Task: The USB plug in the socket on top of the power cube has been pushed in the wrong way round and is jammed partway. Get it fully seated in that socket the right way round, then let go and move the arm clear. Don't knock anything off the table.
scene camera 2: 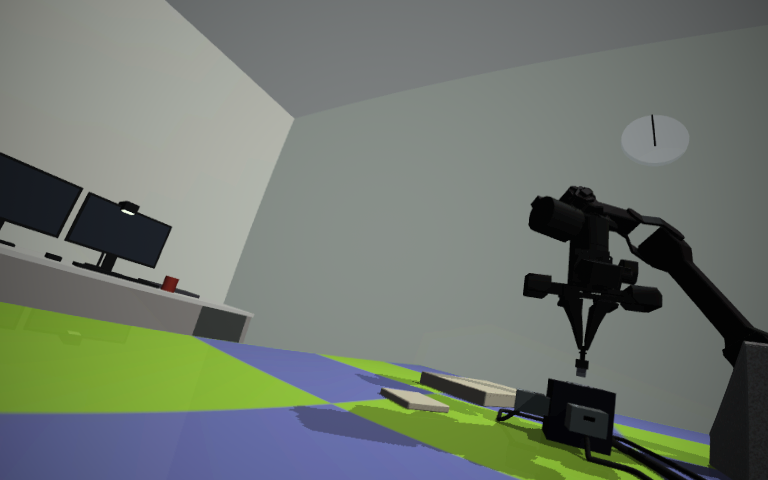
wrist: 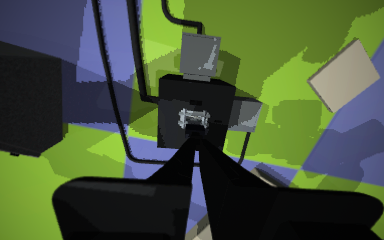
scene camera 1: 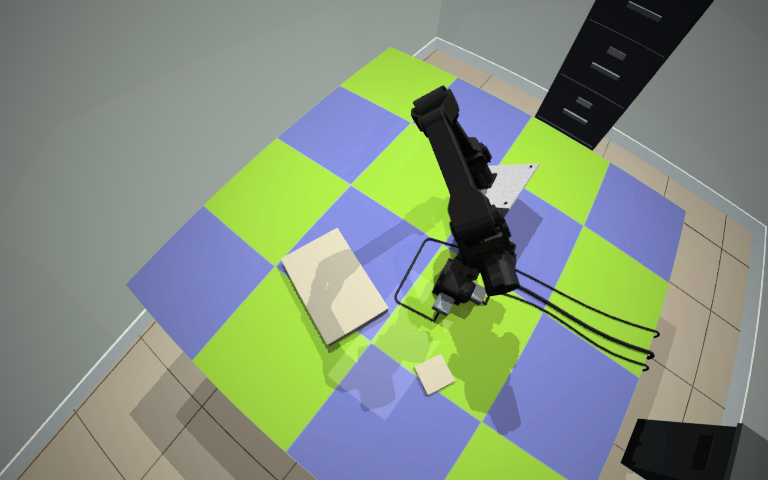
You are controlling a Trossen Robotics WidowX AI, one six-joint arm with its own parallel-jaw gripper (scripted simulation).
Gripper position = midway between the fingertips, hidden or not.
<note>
My gripper (scene camera 2: 583,350) holds an usb plug. Also in view: a beige tile (scene camera 1: 434,374) and a beige board (scene camera 1: 340,297).
The beige tile is seen too in scene camera 2 (scene camera 2: 410,400) and in the wrist view (wrist: 346,75). The beige board is seen too in scene camera 2 (scene camera 2: 485,393). My gripper also shows in the wrist view (wrist: 196,144) and in scene camera 1 (scene camera 1: 461,270).
</note>
